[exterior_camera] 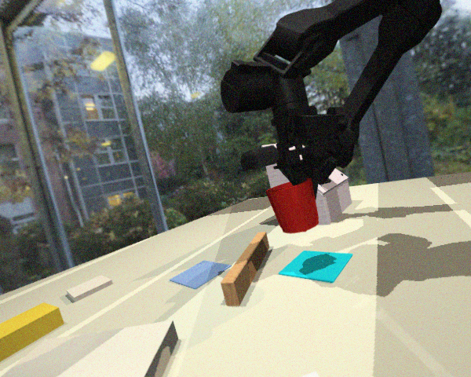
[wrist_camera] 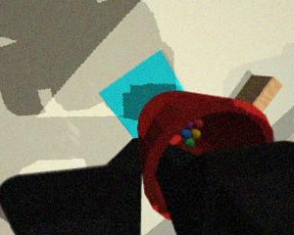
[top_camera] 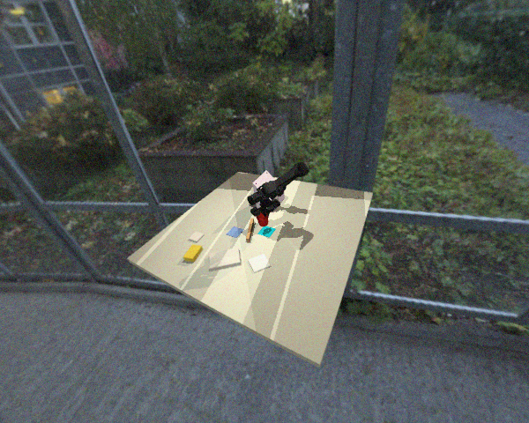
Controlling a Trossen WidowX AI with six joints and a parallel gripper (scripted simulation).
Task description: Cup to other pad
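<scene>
The teal pad lies 110 mm below my gripper tip and 20 mm ahead of it. From my gripper tip the other things lie so: wooden bar (100 mm to the right, 90 mm below, 70 mm ahead); then red cup (30 mm ahead, 20 mm to the right); then light blue pad (200 mm to the right, 120 mm ahead, 110 mm below).
</scene>
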